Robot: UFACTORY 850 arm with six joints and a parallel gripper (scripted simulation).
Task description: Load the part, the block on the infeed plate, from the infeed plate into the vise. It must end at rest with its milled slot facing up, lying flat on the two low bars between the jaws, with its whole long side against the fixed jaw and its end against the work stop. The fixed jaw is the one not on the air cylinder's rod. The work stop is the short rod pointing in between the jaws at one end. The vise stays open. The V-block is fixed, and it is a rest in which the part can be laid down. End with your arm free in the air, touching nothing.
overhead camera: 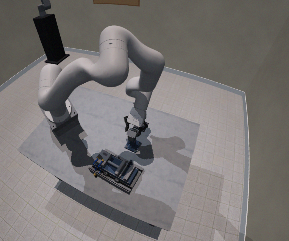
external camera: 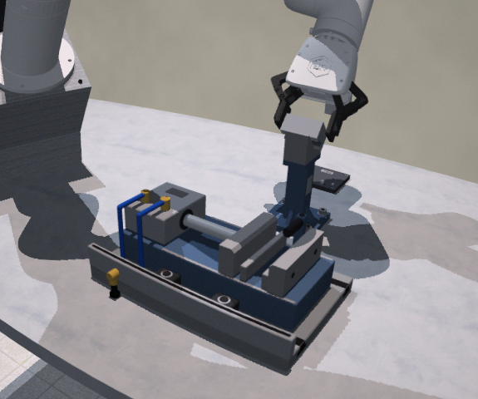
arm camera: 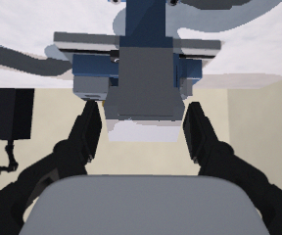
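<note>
My hand is 1 cm to the left of the part and 1 cm above it. Round my hand: black work stop (5 cm ahead, 18 cm to the right, 7 cm below); then cylinder rod (4 cm behind, 22 cm to the right, 9 cm below); then blue post (11 cm below).
</note>
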